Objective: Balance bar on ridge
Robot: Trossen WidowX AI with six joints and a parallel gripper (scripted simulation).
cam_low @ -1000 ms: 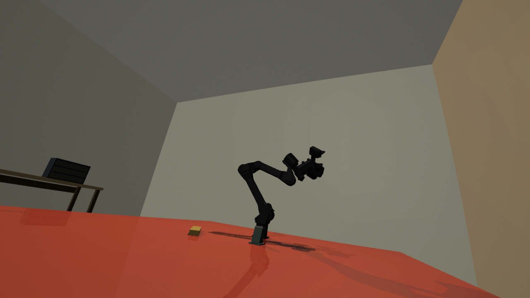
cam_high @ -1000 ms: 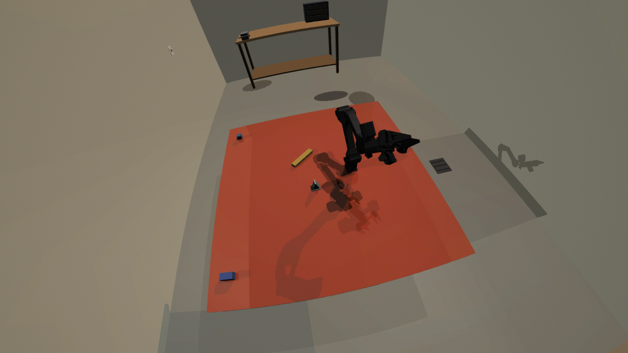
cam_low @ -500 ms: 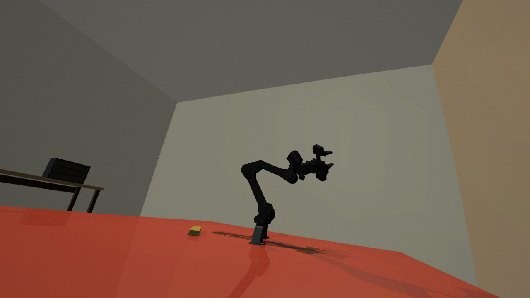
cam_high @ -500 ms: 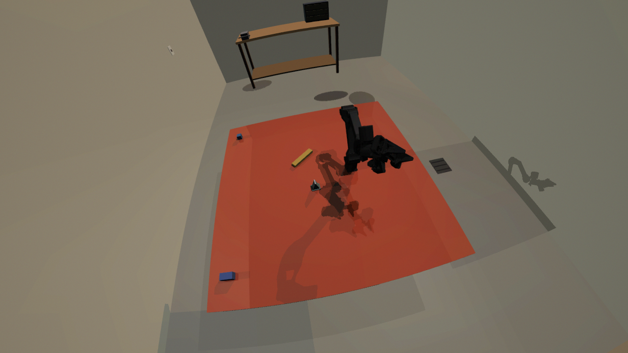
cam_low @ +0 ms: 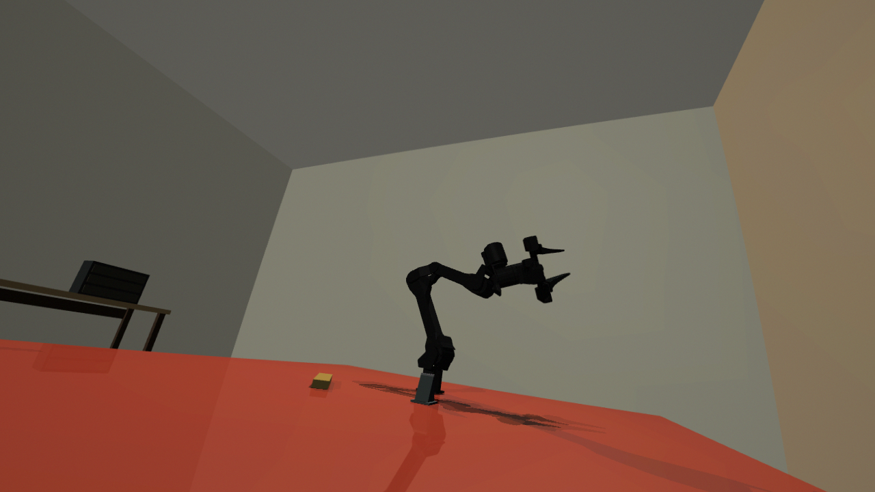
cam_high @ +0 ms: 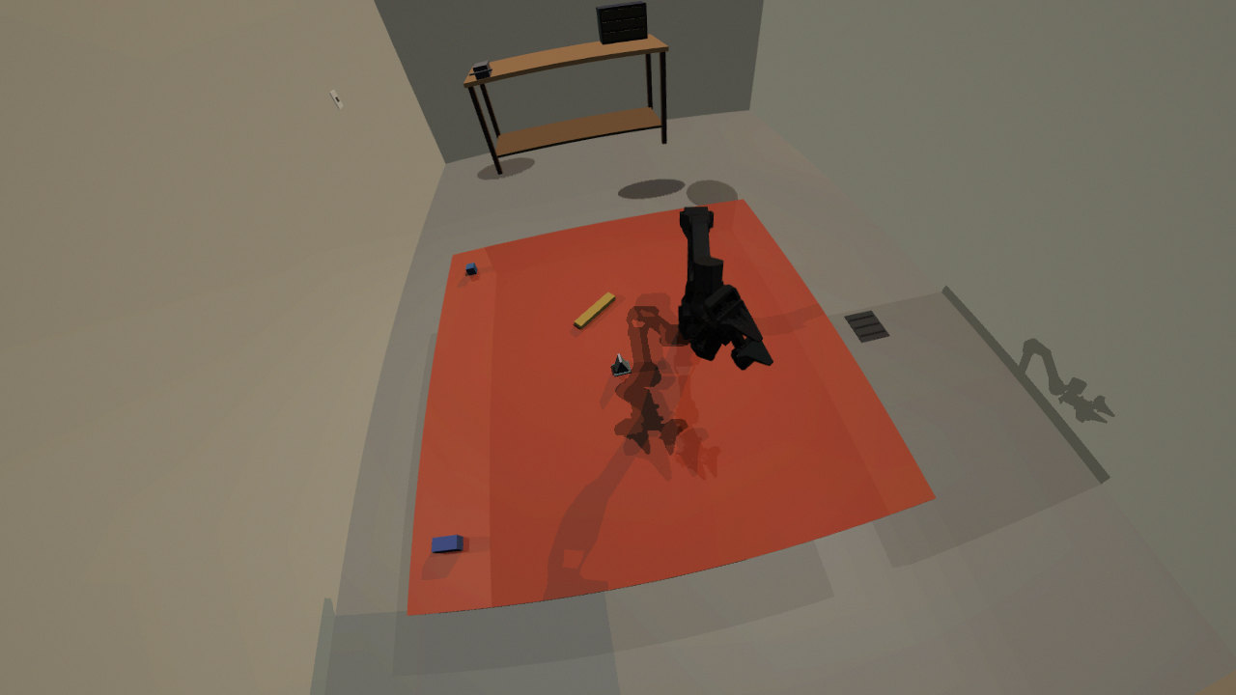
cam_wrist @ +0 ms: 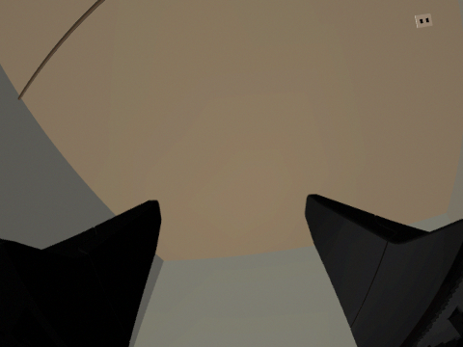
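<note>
Right now the yellow bar is 28 cm ahead of my gripper tip, 52 cm to the right of it and 38 cm below it. Also, from my gripper tip: blue cube 74 cm ahead, 87 cm to the right, 37 cm below.
</note>
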